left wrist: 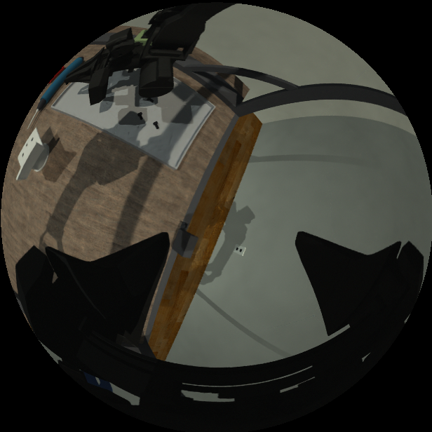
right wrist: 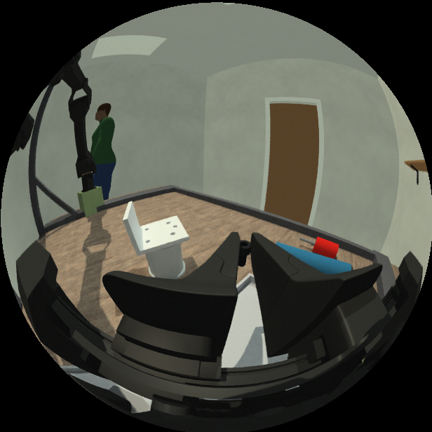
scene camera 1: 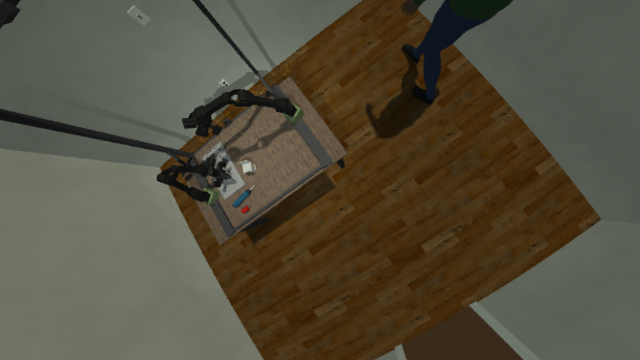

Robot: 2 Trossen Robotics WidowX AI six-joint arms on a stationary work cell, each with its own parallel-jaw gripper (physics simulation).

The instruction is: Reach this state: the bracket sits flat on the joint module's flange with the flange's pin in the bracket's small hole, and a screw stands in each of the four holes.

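Places are measured from the left arm's base along level axes (x left, y back, z up), in metres.
Pixels of known places: right gripper, fingertip midpoint: (scene camera 1: 229, 177); left arm's base, link origin: (scene camera 1: 291, 111); right arm's base, link origin: (scene camera 1: 206, 196).
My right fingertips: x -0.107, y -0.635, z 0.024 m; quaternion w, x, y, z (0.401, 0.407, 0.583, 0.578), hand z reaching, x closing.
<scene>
For each thing: its top centre in the pictures, then the offset to it from my right fingertips. "spot": a spot on its surface instead.
- blue screwdriver, surface spot: (scene camera 1: 242, 197) spot: dx +0.131, dy -0.085, dz -0.081 m
- red object, top centre: (scene camera 1: 246, 208) dx +0.202, dy -0.134, dz -0.084 m
- dark box, top centre: (scene camera 1: 225, 120) dx -0.344, dy +0.304, dz -0.061 m
The white L-shaped bracket (scene camera 1: 247, 165) (left wrist: 31, 151) (right wrist: 162, 233) lies flat on the upright white joint module (left wrist: 42, 159) (right wrist: 166, 262), its tall side at the left in the right wrist view. Several holes in its flat plate look open; the pin cannot be made out. My right gripper (scene camera 1: 229, 176) (left wrist: 70, 78) (right wrist: 243, 238) is shut on a black screw (right wrist: 243, 253) at its fingertips, above the tray and apart from the bracket. Other black screws (left wrist: 140, 116) (left wrist: 156, 124) are in the tray. My left gripper (scene camera 1: 209, 130) (left wrist: 235, 239) is open and empty, high near the table's wall-side edge.
The light tray (scene camera 1: 227, 195) (left wrist: 175, 163) (right wrist: 242, 325) lies under the right gripper. A blue screwdriver (scene camera 1: 242, 197) (left wrist: 60, 81) (right wrist: 317, 260) and a red object (scene camera 1: 245, 209) (right wrist: 326, 247) lie beyond it. A dark box (scene camera 1: 227, 121) (left wrist: 185, 243) sits at the table's wall-side edge. A person (scene camera 1: 434, 55) (right wrist: 104, 142) stands away from the table.
</scene>
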